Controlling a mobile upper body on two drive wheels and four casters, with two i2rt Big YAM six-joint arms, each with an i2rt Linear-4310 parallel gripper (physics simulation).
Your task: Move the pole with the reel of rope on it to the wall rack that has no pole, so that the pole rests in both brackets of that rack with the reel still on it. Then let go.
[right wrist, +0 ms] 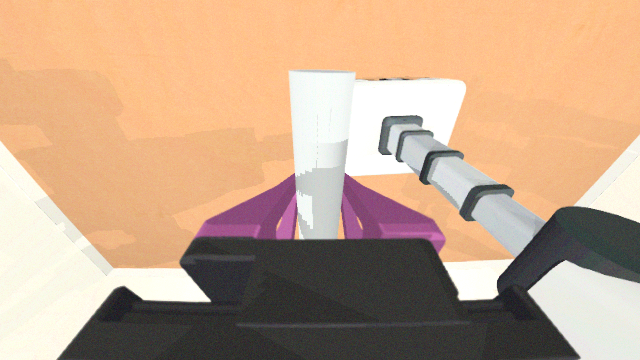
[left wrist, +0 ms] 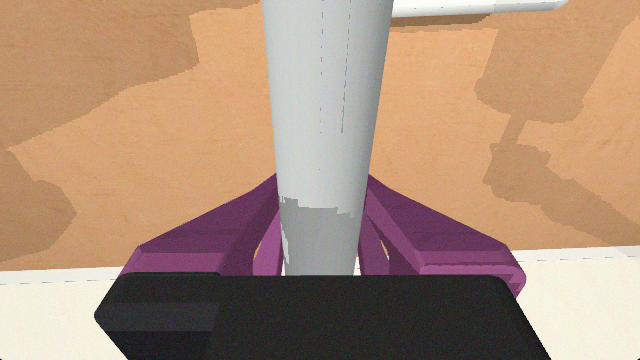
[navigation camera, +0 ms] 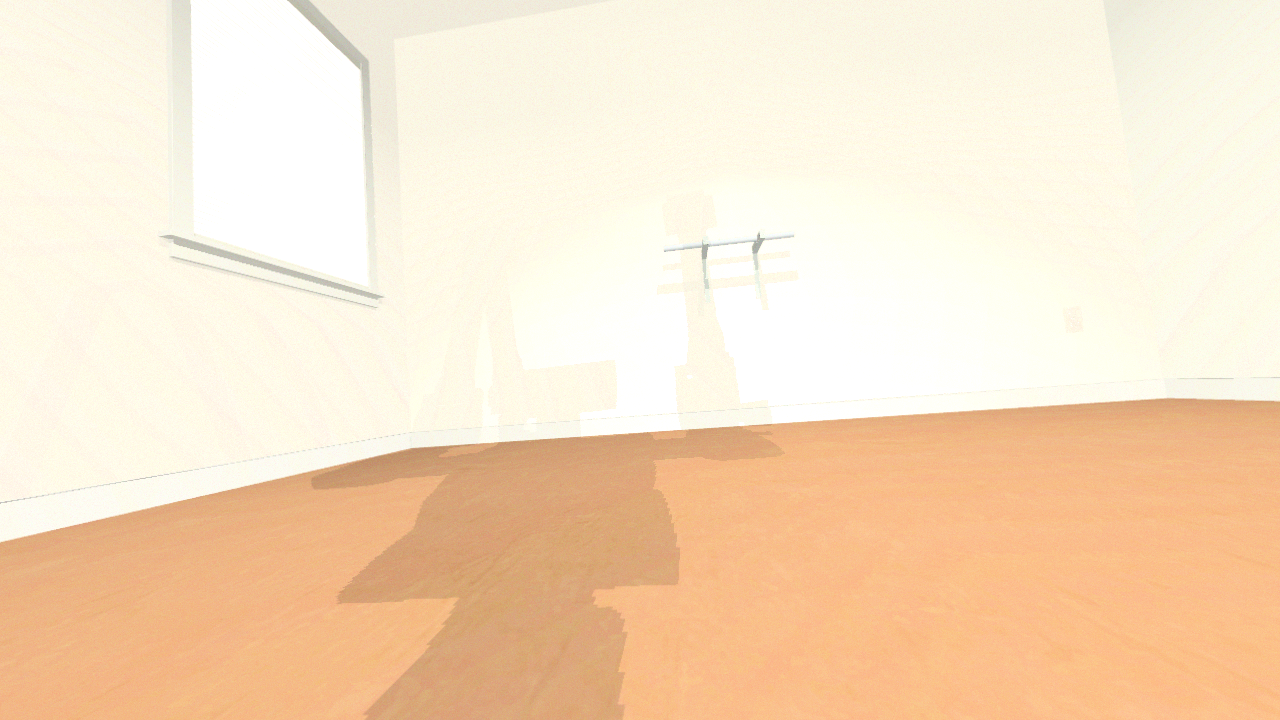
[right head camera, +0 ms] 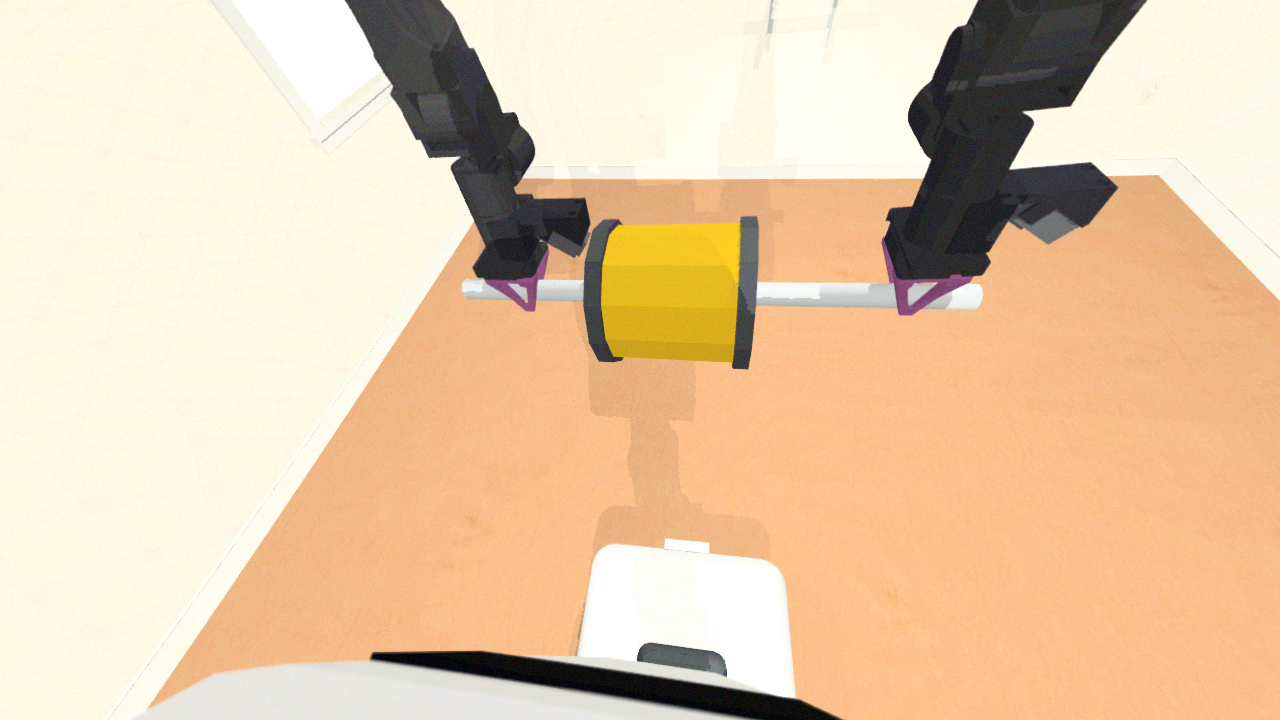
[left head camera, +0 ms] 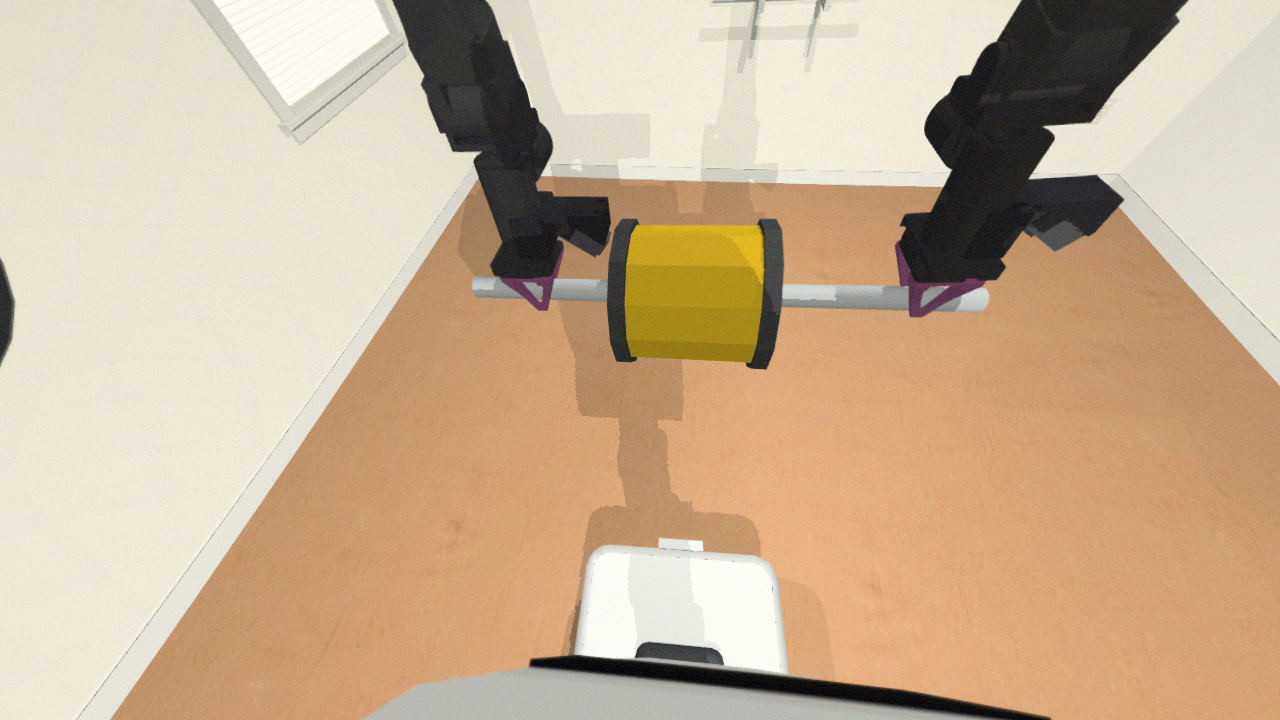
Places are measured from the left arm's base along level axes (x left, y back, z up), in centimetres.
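Where they show: left gripper, fingertip midpoint: (left wrist: 320, 180) (right head camera: 533, 303) (left head camera: 545, 302); right gripper, fingertip midpoint: (right wrist: 319, 180) (right head camera: 901, 305) (left head camera: 911, 307).
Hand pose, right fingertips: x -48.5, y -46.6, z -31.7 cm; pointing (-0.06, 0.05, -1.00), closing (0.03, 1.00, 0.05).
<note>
After its pixels a point has its place.
The yellow reel (left head camera: 696, 291) @(y -42.2, x -21.6, z -25.0 cm) (right head camera: 671, 291) @(y -42.2, x -21.5, z -25.1 cm) with dark end discs sits on the light grey pole (left head camera: 841, 297) @(y -46.0, x -39.4, z -29.5 cm) (right head camera: 805, 293) @(y -46.3, x -37.1, z -29.4 cm) (left wrist: 325, 100) @(y -48.7, x -5.7, z -30.1 cm) (right wrist: 322, 110) @(y -46.5, x -53.9, z -28.6 cm), which hangs about level in the air. My left gripper (left head camera: 540, 302) @(y -48.6, x -0.5, z -34.3 cm) (right head camera: 529, 302) @(y -48.6, x -0.5, z -34.3 cm) (left wrist: 320, 180) @(y -48.6, x -0.5, z -34.3 cm) is shut on the pole near its left end. My right gripper (left head camera: 914, 307) @(y -46.6, x -48.5, z -31.7 cm) (right head camera: 904, 307) @(y -46.6, x -48.5, z -31.7 cm) (right wrist: 319, 180) @(y -46.6, x -48.5, z -31.7 cm) is shut on the pole near its right end. The reel is between them, closer to the left gripper. The wall rack without a pole does not show in the current views.
On the far wall a rack's left bracket (navigation camera: 704, 251) @(y -242.7, x -50.4, z -51.7 cm) and right bracket (navigation camera: 757, 245) @(y -240.9, x -76.5, z -51.7 cm) carry a bare pole (navigation camera: 729, 242) @(y -239.0, x -62.5, z -49.6 cm). A window (navigation camera: 277, 143) @(y -192.7, x 124.5, z -7.1 cm) is in the left wall. The white robot base (left head camera: 608, 600) @(y -18.4, x -3.8, z -115.0 cm) (right head camera: 617, 600) @(y -18.3, x -5.2, z -115.0 cm) (right wrist: 370, 125) @(y -16.2, x -28.3, z -115.0 cm) stands below the arms on the wooden floor (left head camera: 939, 537) @(y -46.5, x -107.5, z -141.0 cm).
</note>
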